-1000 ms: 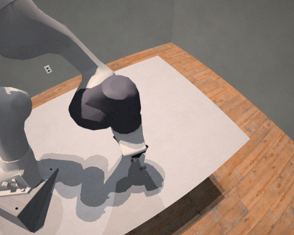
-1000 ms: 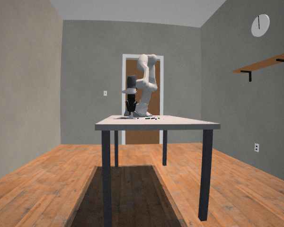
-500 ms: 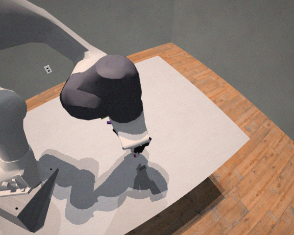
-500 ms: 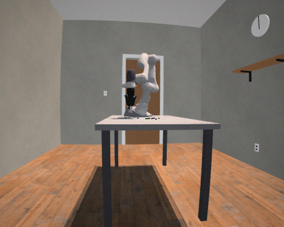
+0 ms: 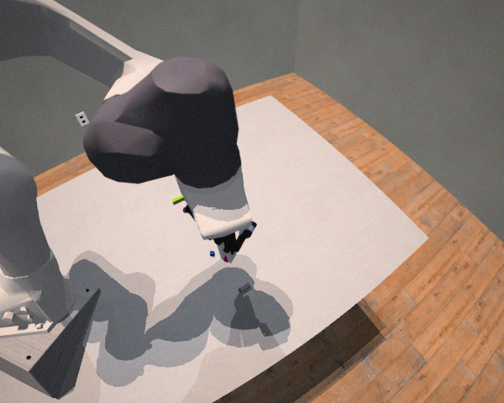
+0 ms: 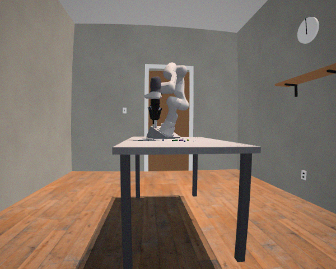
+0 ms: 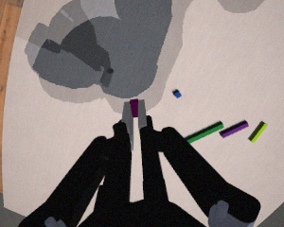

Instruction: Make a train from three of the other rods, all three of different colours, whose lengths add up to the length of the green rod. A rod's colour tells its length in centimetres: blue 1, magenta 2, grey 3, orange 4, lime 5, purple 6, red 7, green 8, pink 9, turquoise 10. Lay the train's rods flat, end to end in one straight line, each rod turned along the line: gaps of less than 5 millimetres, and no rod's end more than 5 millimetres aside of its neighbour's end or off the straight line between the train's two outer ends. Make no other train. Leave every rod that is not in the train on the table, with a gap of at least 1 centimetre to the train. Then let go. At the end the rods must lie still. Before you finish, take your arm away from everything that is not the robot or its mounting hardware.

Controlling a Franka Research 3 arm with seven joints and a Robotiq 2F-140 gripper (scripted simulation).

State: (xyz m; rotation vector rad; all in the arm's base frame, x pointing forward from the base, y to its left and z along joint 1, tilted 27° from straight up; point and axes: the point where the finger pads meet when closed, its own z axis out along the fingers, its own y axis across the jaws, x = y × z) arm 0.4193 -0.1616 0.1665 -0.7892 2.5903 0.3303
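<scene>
Right now my hand is 16 cm to the right of the green rod, 13 cm above it and 1 cm short of it. From my hand the other things lie so: magenta rod (3 cm below); then grey rod (13 cm below, 5 cm to the right, 1 cm ahead); then purple rod (22 cm to the left, 13 cm below, 2 cm behind).
</scene>
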